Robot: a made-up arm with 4 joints. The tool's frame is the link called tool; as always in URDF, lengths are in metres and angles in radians. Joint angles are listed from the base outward.
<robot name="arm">
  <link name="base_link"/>
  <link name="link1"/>
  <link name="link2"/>
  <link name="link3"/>
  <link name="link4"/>
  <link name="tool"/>
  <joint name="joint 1" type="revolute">
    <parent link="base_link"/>
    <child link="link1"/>
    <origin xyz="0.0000 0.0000 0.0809" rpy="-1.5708 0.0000 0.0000"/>
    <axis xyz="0 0 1"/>
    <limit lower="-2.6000" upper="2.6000"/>
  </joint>
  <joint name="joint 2" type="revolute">
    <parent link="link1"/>
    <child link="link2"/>
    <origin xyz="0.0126 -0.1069 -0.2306" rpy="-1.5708 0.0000 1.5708"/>
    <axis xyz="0 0 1"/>
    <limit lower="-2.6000" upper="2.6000"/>
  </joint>
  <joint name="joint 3" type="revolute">
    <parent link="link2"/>
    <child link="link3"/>
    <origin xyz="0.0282 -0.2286 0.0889" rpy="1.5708 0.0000 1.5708"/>
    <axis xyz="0 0 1"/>
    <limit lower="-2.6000" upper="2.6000"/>
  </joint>
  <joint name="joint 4" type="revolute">
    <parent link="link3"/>
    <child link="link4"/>
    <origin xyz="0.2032 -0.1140 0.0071" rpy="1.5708 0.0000 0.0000"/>
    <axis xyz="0 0 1"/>
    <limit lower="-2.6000" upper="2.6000"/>
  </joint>
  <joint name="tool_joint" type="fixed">
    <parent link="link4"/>
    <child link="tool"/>
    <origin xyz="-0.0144 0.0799 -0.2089" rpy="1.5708 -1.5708 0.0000"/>
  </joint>
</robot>
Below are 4 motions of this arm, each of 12 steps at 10 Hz.
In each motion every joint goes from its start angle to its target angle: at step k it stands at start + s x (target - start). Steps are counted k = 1, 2, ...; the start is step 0. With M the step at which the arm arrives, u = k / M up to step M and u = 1 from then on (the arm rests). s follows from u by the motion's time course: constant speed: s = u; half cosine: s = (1 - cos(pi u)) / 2; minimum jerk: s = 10 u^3 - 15 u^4 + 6 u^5.
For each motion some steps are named. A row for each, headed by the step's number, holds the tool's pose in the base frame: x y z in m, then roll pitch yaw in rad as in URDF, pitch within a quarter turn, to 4 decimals.
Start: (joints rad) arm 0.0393 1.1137 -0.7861 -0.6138
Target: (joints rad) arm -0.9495 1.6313 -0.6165 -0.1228
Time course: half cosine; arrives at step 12
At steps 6, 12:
6: -0.0439 -0.3433 0.1528 -1.7562 0.2345 0.1311
12: -0.1058 -0.3475 0.1089 -1.7309 -0.3336 -0.0370

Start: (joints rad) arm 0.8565 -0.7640 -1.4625 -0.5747
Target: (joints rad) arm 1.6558 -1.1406 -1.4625 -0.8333
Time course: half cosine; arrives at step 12
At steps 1, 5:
1: 0.1740 -0.0758 0.0355 0.4719 -0.3723 0.8724
5: 0.1773 -0.0797 -0.0084 0.6399 -0.2201 0.6821

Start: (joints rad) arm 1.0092 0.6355 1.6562 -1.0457
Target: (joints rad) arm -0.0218 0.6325 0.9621 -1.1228
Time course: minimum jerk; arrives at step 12
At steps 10, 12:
10: -0.3537 -0.1511 0.0317 -1.5173 -0.5064 -0.8778
12: -0.3501 -0.1565 0.0231 -1.5007 -0.5205 -0.8675

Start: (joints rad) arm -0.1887 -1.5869 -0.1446 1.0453
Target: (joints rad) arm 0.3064 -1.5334 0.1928 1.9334
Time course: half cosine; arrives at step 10
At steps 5, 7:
5: -0.1612 -0.2020 0.3059 3.0495 0.0830 -0.0003
7: -0.1374 -0.2207 0.3348 -2.9893 0.3276 -0.0034

